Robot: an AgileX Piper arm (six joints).
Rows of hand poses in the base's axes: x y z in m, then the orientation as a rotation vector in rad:
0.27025, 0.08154, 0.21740, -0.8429, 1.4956, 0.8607
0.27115, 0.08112, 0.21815, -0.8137, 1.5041, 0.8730
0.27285, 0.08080, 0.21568, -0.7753, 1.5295, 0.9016
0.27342, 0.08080, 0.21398, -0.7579, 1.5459, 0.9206
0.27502, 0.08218, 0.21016, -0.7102, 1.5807, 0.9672
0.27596, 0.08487, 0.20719, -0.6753, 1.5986, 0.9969
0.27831, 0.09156, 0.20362, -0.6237, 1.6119, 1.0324
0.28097, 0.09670, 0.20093, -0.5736, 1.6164, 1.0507
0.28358, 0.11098, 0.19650, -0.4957, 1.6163, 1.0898
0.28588, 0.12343, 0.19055, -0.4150, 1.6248, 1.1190
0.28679, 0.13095, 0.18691, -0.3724, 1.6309, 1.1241
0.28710, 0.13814, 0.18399, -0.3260, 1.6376, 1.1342
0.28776, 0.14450, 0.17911, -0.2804, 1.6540, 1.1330
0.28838, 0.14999, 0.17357, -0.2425, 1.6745, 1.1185
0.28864, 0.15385, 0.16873, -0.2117, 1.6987, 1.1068
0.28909, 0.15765, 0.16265, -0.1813, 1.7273, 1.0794
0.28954, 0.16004, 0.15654, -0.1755, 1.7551, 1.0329
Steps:
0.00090, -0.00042, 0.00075, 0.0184, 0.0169, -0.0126
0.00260, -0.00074, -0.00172, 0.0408, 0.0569, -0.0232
0.00317, -0.00074, -0.00342, 0.0509, 0.0820, -0.0249
0.00477, 0.00064, -0.00724, 0.0807, 0.1405, -0.0310
0.00571, 0.00333, -0.01021, 0.1039, 0.1756, -0.0367
0.00806, 0.01002, -0.01378, 0.1409, 0.2134, -0.0485
0.01072, 0.01516, -0.01647, 0.1742, 0.2362, -0.0684
0.01333, 0.02944, -0.02090, 0.2333, 0.2726, -0.0916
0.01563, 0.04189, -0.02685, 0.2849, 0.3131, -0.1226
0.01654, 0.04941, -0.03049, 0.3069, 0.3310, -0.1453
0.01685, 0.05660, -0.03341, 0.3325, 0.3534, -0.1669
0.01751, 0.06296, -0.03829, 0.3477, 0.3779, -0.1959
0.01813, 0.06845, -0.04383, 0.3512, 0.3972, -0.2289
0.01839, 0.07231, -0.04867, 0.3496, 0.4191, -0.2560
0.01884, 0.07611, -0.05475, 0.3391, 0.4369, -0.2929
0.01929, 0.07850, -0.06086, 0.3084, 0.4377, -0.3275

